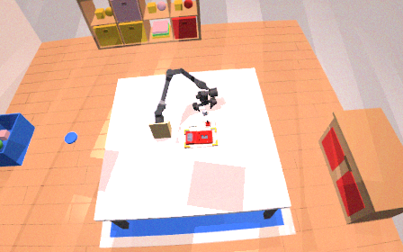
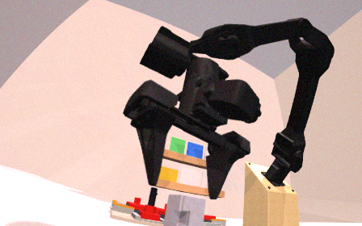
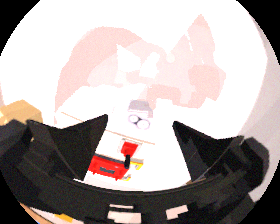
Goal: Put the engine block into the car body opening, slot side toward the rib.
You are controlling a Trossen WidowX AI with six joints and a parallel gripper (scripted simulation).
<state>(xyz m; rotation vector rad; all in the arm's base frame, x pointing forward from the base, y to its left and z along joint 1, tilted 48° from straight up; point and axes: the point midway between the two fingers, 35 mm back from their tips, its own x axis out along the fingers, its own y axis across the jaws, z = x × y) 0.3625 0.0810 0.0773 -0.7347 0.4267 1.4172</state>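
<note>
Right now the grey engine block is 30 mm below my gripper tip.
</note>
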